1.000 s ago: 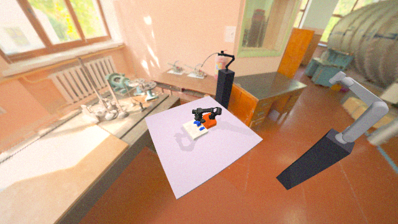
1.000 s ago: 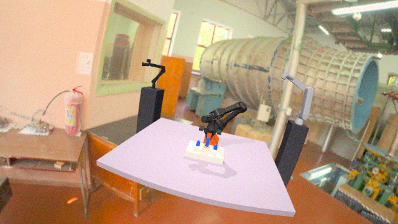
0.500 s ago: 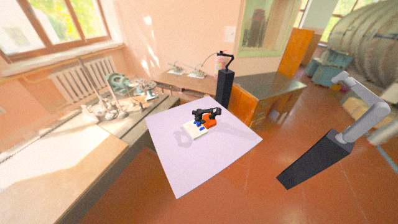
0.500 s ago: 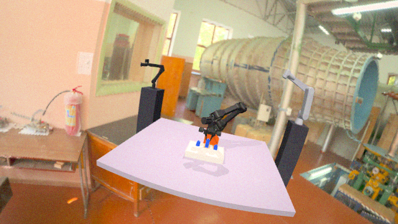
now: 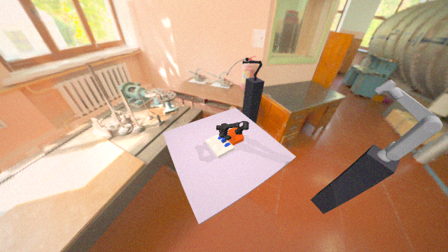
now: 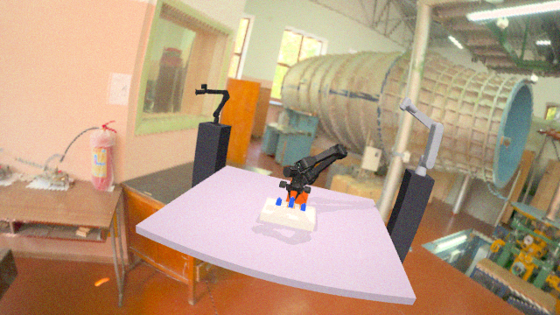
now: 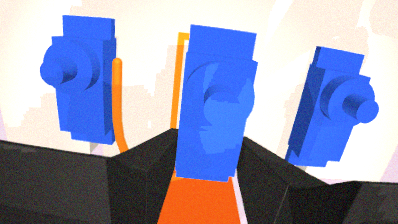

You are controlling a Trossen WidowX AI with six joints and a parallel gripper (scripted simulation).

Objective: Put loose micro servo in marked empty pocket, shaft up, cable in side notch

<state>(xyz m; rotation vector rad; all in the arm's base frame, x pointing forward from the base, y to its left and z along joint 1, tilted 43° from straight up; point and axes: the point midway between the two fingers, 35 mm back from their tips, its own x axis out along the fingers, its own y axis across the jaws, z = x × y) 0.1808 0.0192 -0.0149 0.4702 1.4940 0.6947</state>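
Right now the white robot deck is 120 mm ahead of my gripper tip, 60 mm below it and 20 mm to the left of it.
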